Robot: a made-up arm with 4 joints.
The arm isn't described. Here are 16 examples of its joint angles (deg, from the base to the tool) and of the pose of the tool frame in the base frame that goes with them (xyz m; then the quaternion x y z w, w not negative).
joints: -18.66 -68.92 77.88 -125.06
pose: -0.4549 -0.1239 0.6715 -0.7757 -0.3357 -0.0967 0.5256
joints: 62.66 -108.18 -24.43 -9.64
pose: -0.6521 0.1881 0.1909 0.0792 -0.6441 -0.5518 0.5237
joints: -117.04 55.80 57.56 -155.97
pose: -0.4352 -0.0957 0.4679 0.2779 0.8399 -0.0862 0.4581
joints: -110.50 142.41 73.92 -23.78
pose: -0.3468 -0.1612 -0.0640 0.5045 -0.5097 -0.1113 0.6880
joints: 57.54 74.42 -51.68 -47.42
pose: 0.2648 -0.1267 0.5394 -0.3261 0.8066 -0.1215 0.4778
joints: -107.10 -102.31 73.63 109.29
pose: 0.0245 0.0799 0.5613 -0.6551 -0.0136 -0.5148 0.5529
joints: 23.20 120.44 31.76 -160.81
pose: -0.2850 0.2704 0.2013 0.6059 0.0756 -0.6508 0.4512
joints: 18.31 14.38 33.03 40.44
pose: 0.1387 -0.1771 0.6070 0.3040 0.0895 0.4990 0.8066
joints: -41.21 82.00 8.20 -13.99
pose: -0.0525 0.5164 0.3675 -0.5142 0.4443 0.7029 0.2101
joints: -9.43 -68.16 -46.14 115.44
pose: -0.1183 -0.1997 0.4089 0.6210 -0.7756 -0.0839 0.0758
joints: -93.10 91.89 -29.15 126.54
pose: -0.1807 0.1891 0.2391 0.2242 0.4251 0.7138 0.5094
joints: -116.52 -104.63 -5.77 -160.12
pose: 0.1482 -0.0055 0.6392 -0.5908 -0.0352 0.4932 0.6376
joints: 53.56 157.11 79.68 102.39
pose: -0.3936 0.0761 0.2171 -0.6274 -0.6746 0.3802 0.0816
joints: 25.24 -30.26 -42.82 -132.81
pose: -0.0989 -0.1932 0.8169 -0.3473 0.7496 -0.1929 0.5293
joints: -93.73 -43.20 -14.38 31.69
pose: 0.2438 0.0078 0.5483 0.5175 -0.0121 0.7164 0.4678
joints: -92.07 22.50 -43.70 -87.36
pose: -0.2996 0.3827 0.7786 -0.8377 -0.0492 0.4094 0.3581
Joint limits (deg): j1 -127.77..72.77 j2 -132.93..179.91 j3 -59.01..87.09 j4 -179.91..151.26
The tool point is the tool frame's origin. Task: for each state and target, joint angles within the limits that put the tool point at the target. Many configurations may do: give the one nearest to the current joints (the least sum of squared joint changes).
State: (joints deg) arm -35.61 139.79 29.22 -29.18
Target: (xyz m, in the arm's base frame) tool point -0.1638 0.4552 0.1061
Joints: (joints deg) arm -34.53 110.80 17.96 -24.25
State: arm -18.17 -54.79 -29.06 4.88
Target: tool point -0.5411 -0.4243 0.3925
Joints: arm -4.15 -98.97 -3.64 -36.22
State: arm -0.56 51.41 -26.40 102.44
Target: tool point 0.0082 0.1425 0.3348
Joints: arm -35.41 55.88 -9.94 111.46
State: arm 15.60 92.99 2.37 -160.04
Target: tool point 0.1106 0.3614 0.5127
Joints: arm 5.40 46.51 0.82 -113.00
